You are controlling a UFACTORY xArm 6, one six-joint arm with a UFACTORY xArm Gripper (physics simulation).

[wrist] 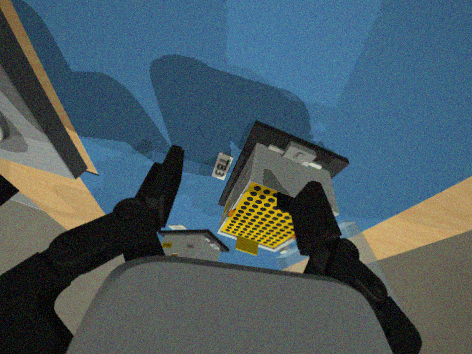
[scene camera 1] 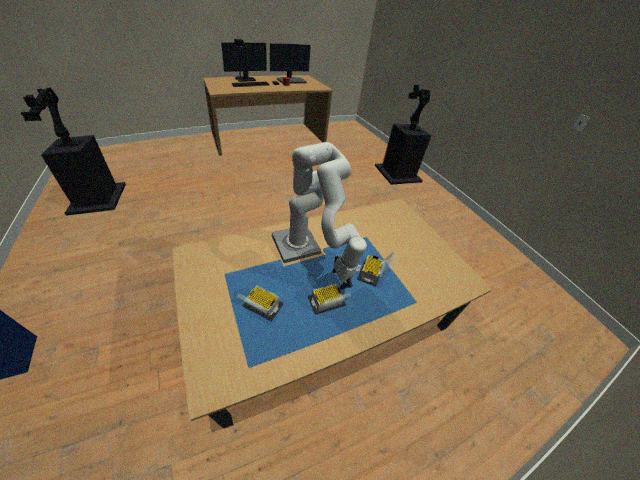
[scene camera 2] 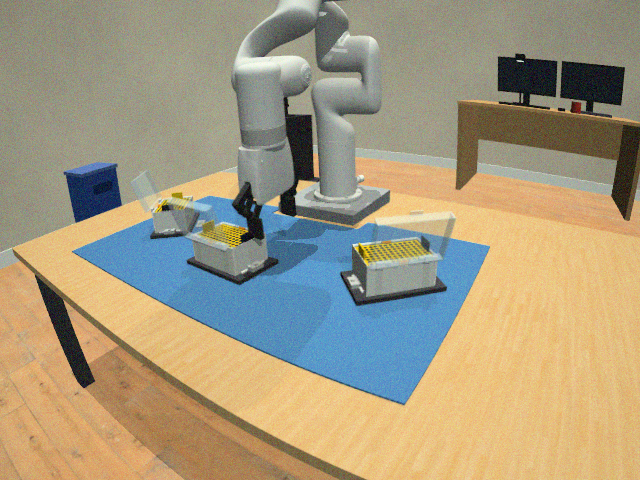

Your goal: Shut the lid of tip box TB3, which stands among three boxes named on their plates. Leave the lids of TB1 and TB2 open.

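Places are measured from the arm's base along level axes (x ahead, y left, z up), in metres.
Where they show: gripper, fingertip midpoint: (wrist: 244,179) (scene camera 1: 338,280) (scene camera 2: 273,225); arm's base, link origin: (scene camera 1: 297,240) (scene camera 2: 338,195).
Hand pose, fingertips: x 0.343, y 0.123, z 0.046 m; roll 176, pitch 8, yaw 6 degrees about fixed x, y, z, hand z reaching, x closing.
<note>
Each offset is from my fingertips to the top centre of the thing. "spot": to the spot under its first point. Level surfaces: height alone.
Tip box TB3 @[0.044 m ahead, 0.071 m right, 0.009 m down] (scene camera 1: 326,298) (scene camera 2: 227,254) (wrist: 295,172), white with a yellow rack, is the middle box. Its name plate @[spot: 0.012 m back, 0.074 m right, 0.073 m down] (wrist: 221,166) reads TB3 in the wrist view. Its clear lid @[spot: 0.141 m ahead, 0.037 m right, 0.062 m up] (scene camera 2: 193,210) stands open, tilted back on the side away from the gripper in scene camera 2. The gripper (scene camera 2: 271,223) (wrist: 245,169) is open and empty. One fingertip is low over the rack's near end; contact cannot be told. The other finger is outside the box. Two other boxes, one at left (scene camera 1: 262,301) (scene camera 2: 400,273) and one at right (scene camera 1: 372,268) (scene camera 2: 170,221) in scene camera 1, have open lids; their names are unreadable.
The boxes stand on a blue mat @[0.075 m down] (scene camera 1: 289,335) (scene camera 2: 268,320) on a wooden table @[0.078 m down] (scene camera 1: 206,361) (scene camera 2: 542,310). The arm's grey base plate (scene camera 1: 289,252) (scene camera 2: 336,211) is behind the mat. A desk with monitors (scene camera 1: 268,87) stands farther back.
</note>
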